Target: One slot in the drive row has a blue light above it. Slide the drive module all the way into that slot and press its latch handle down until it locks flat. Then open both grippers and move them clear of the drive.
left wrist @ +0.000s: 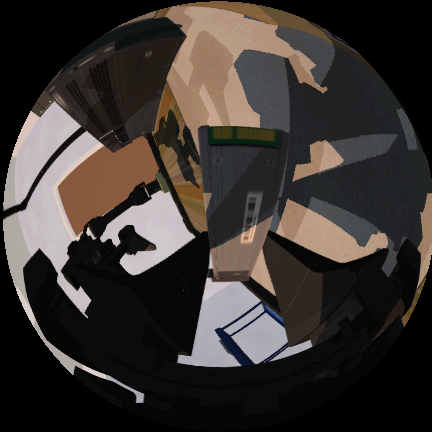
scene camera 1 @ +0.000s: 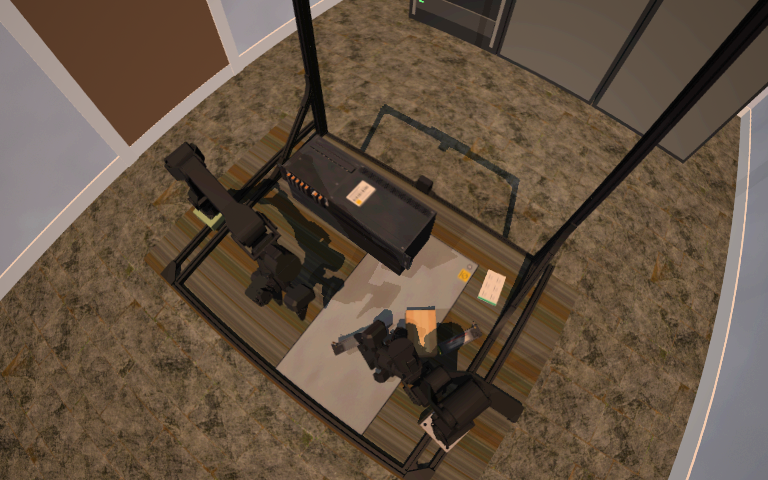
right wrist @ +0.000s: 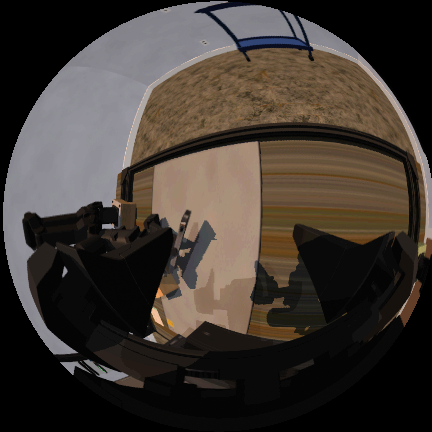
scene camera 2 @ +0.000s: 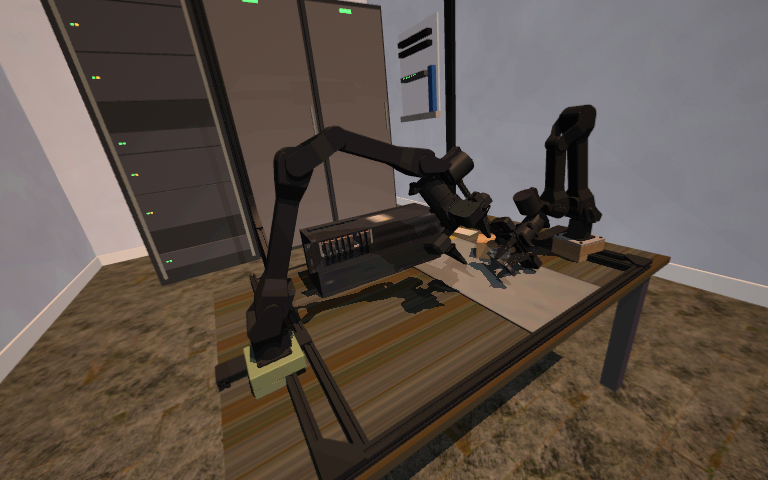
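Pixels of known places: left gripper, fingertip midpoint: [left wrist: 235, 236] [scene camera 1: 356, 339] [right wrist: 178, 244] [scene camera 2: 499, 263]; right gripper, fingertip midpoint: [left wrist: 146, 261] [scene camera 1: 291, 312] [right wrist: 235, 232] [scene camera 2: 477, 250]; left arm's base, link origin: [right wrist: 114, 214] [scene camera 2: 578, 236]; right arm's base, link origin: [left wrist: 158, 183] [scene camera 1: 211, 207] [scene camera 2: 272, 351].
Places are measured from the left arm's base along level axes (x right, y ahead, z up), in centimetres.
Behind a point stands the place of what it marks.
The black drive chassis [scene camera 1: 390, 212] {y 49.7, x 25.2, z 11.4 cm} [scene camera 2: 376, 257] {y 63.9, x 15.5, z 1.5 cm} [left wrist: 125, 70] {y 44.6, x 18.9, z 1.2 cm} stands at the back of the table. Its drive row [scene camera 1: 308, 187] {y 71.1, x 13.9, z 10.6 cm} [scene camera 2: 346, 244] {y 73.0, x 12.5, z 8.9 cm} shows a line of orange-lit handles; no blue light can be made out. My left gripper [scene camera 1: 362, 341] {y 32.4, x -2.2, z -0.8 cm} [left wrist: 235, 236] {y 32.4, x -2.2, z -0.8 cm} is shut on the long grey drive module [scene camera 1: 345, 345] {y 32.9, x -5.4, z 0.3 cm} [left wrist: 240, 190] {y 30.9, x 1.6, z -0.8 cm}, above the grey mat. In the left wrist view the module's green connector end points away from the fingers; its latch handle cannot be made out. My right gripper [scene camera 1: 280, 310] {y 46.1, x -10.5, z 9.4 cm} [scene camera 2: 477, 249] {y 46.1, x -10.5, z 9.4 cm} [right wrist: 235, 232] {y 46.1, x -10.5, z 9.4 cm} is open and empty, in the air in front of the chassis.
The grey mat [scene camera 1: 317, 362] {y 35.3, x -14.2, z -5.9 cm} [scene camera 2: 543, 305] {y 31.8, x -17.5, z -5.9 cm} [right wrist: 210, 180] {y 33.4, x -15.2, z -5.9 cm} lies before the chassis. An orange-topped box [scene camera 1: 420, 322] {y 24.4, x 13.4, z 0.0 cm} is beside the left gripper, with a metallic piece [scene camera 1: 468, 333] {y 13.1, x 22.4, z -5.2 cm} past it. A white card [scene camera 1: 491, 286] {y 18.0, x 38.1, z -6.0 cm} lies farther right. Black frame bars [scene camera 1: 226, 333] {y 58.3, x -29.7, z -4.7 cm} edge the table.
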